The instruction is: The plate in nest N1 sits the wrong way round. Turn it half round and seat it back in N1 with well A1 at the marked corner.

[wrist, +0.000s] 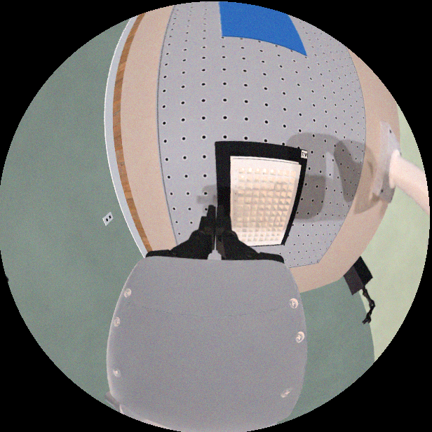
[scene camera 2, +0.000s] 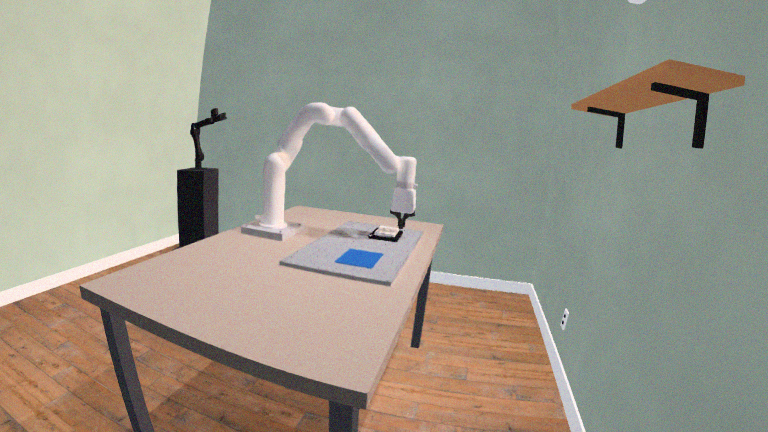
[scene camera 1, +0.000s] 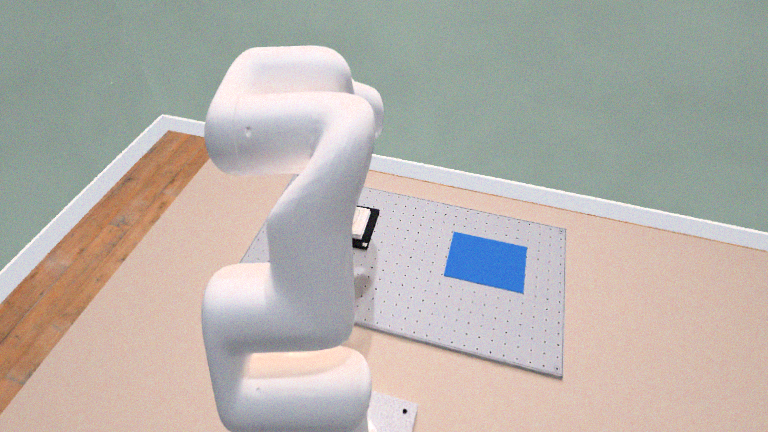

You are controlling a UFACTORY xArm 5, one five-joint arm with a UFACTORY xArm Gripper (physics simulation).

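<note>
The white well plate (scene camera 1: 360, 222) (scene camera 2: 386, 231) (wrist: 265, 200) lies in the black nest (scene camera 1: 373, 221) (wrist: 223, 167), wells up. The nest's A1 label (scene camera 1: 364, 245) (wrist: 304, 154) is at its upper right corner in the wrist view. Well A1 of the plate cannot be made out, nor whether the plate is fully seated. My gripper (scene camera 2: 401, 225) (wrist: 216, 215) is shut and empty, pointing down at the nest's side away from the robot base, beside the plate. Whether the fingertips touch anything is unclear. In scene camera 1 the arm hides the gripper and part of the nest.
A grey perforated board (scene camera 1: 408, 300) (scene camera 2: 316, 255) (wrist: 255, 94) bears the nest and a flat blue rectangle (scene camera 1: 486, 263) (scene camera 2: 359, 257) (wrist: 260, 22). The robot's base plate (scene camera 1: 394, 412) (scene camera 2: 263, 232) is on the table (scene camera 1: 644, 322) (scene camera 2: 241, 300). A black pedestal (scene camera 2: 197, 206) stands behind the table.
</note>
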